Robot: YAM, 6 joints.
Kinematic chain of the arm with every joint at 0, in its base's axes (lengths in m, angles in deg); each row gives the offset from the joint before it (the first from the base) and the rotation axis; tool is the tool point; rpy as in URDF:
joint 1: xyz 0 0 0.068 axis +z
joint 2: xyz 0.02 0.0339 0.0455 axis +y
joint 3: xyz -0.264 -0.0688 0 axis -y
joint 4: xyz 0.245 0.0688 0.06 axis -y
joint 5: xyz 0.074 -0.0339 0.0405 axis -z
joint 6: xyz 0.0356 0 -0.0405 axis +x
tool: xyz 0 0 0 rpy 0 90 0
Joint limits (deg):
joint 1: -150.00..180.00
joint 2: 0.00..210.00
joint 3: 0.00..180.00
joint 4: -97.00..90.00
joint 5: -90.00..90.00
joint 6: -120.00..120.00
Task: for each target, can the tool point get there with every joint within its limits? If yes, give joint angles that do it. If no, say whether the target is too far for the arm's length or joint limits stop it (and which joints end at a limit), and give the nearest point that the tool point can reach.
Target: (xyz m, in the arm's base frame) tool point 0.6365 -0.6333 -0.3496
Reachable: no: too far | nearest point 0.4066 -0.4045 -0.1785 | short by 0.367 m
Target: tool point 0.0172 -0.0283 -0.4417
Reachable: no: joint limits stop it (at a limit: joint 2) | nearest point 0.0439 -0.0721 -0.3409 | short by 0.113 m
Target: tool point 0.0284 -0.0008 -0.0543
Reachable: yes | joints -57.07 163.84 14.48 9.37 -41.14 -93.59
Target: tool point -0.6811 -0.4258 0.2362
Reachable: no: too far | nearest point -0.5412 -0.3384 0.2104 | short by 0.167 m
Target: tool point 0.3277 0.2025 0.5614
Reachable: yes | joints 35.55 113.92 126.86 58.16 46.39 100.80
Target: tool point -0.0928 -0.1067 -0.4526
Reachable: no: joint limits stop it (at a limit: joint 2) | nearest point -0.1062 -0.1221 -0.3698 | short by 0.085 m
